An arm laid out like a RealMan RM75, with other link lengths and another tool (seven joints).
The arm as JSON. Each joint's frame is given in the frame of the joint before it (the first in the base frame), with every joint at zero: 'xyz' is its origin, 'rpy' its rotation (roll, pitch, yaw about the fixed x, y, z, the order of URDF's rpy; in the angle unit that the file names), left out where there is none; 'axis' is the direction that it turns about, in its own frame. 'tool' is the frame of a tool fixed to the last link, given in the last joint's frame.
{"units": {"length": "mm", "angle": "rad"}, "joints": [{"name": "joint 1", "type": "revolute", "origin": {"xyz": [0.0, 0.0, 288.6]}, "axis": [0.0, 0.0, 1.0]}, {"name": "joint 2", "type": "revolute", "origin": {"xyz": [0.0, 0.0, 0.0]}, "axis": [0.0, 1.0, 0.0]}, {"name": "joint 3", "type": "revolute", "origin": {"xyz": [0.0, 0.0, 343.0]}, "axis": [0.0, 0.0, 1.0]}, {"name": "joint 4", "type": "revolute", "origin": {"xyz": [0.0, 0.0, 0.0]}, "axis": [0.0, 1.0, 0.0]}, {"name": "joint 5", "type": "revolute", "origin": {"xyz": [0.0, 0.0, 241.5]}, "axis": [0.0, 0.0, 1.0]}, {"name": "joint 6", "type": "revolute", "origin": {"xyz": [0.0, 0.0, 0.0]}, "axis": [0.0, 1.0, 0.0]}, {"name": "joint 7", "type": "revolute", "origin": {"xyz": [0.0, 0.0, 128.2]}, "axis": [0.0, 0.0, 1.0]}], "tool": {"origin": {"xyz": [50.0, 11.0, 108.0], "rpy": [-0.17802, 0.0, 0.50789]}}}
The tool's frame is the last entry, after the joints.
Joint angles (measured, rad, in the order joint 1, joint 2, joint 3, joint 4, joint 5, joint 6, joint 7), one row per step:
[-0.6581 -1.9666 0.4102 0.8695 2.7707 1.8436 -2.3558]
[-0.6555 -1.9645 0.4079 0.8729 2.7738 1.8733 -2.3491]
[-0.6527 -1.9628 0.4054 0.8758 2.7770 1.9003 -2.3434]
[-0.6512 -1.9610 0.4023 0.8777 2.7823 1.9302 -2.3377]
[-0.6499 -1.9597 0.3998 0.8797 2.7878 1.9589 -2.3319]
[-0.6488 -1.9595 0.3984 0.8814 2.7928 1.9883 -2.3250]
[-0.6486 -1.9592 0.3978 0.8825 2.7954 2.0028 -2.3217]
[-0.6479 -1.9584 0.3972 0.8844 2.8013 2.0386 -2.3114]
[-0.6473 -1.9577 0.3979 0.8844 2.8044 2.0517 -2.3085]
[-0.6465 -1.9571 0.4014 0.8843 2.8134 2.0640 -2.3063]
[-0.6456 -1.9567 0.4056 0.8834 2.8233 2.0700 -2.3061]
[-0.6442 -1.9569 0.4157 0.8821 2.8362 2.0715 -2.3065]
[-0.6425 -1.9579 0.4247 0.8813 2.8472 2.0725 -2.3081]
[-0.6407 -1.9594 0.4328 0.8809 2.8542 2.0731 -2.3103]
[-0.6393 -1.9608 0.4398 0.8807 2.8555 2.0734 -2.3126]
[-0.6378 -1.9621 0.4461 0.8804 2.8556 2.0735 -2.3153]
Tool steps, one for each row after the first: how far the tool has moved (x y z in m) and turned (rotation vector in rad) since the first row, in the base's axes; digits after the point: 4 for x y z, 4 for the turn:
[0.0018 -0.0063 0.0005 -0.0216 -0.0111 -0.0020]
[0.0033 -0.0122 0.0009 -0.0412 -0.0217 -0.0026]
[0.0053 -0.0186 0.0012 -0.0642 -0.0335 -0.0028]
[0.0074 -0.0248 0.0013 -0.0870 -0.0446 -0.0034]
[0.0101 -0.0313 0.0009 -0.1117 -0.0571 -0.0057]
[0.0115 -0.0343 0.0009 -0.1237 -0.0628 -0.0071]
[0.0152 -0.0420 0.0008 -0.1542 -0.0777 -0.0126]
[0.0161 -0.0451 0.0008 -0.1666 -0.0822 -0.0129]
[0.0157 -0.0490 0.0004 -0.1834 -0.0806 -0.0101]
[0.0143 -0.0519 -0.0003 -0.1965 -0.0750 -0.0049]
[0.0115 -0.0550 -0.0018 -0.2125 -0.0618 0.0010]
[0.0090 -0.0579 -0.0035 -0.2262 -0.0507 0.0075]
[0.0072 -0.0603 -0.0051 -0.2371 -0.0428 0.0127]
[0.0066 -0.0616 -0.0065 -0.2439 -0.0392 0.0150]
[0.0062 -0.0628 -0.0078 -0.2494 -0.0367 0.0173]

